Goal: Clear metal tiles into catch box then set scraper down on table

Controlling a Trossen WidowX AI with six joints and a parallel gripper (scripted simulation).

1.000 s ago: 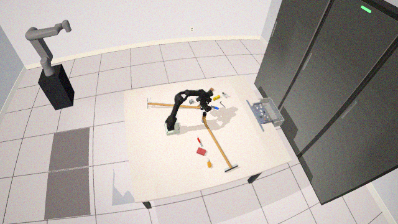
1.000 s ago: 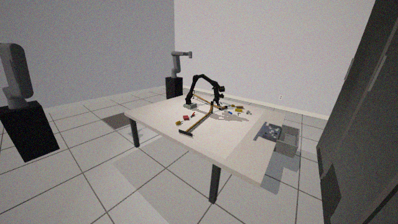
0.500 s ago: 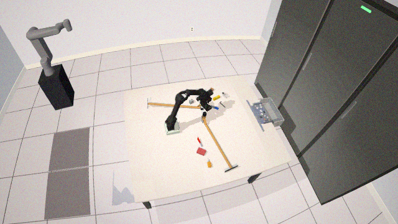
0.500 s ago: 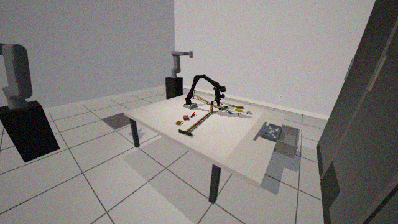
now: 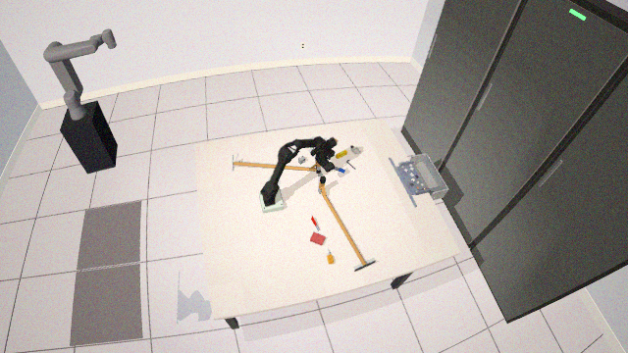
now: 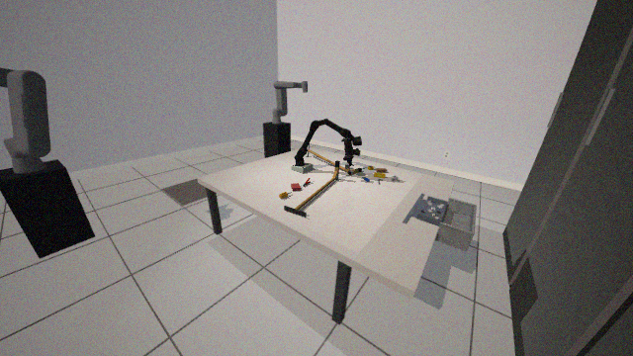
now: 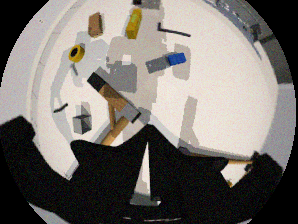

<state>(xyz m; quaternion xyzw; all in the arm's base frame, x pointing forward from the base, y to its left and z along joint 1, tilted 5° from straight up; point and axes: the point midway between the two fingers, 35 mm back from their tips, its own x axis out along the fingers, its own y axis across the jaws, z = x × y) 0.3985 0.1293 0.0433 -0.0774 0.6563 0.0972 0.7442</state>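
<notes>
The long scraper is 3 cm behind my gripper tip, 41 cm to the right of it and 2 cm below it. The rest, counted from my gripper tip: yellow roll: 8 cm ahead, 27 cm to the left, 8 cm below; brown block: 18 cm ahead, 25 cm to the left, 7 cm below; blue piece: 13 cm ahead, 1 cm to the left, 8 cm below.
</notes>
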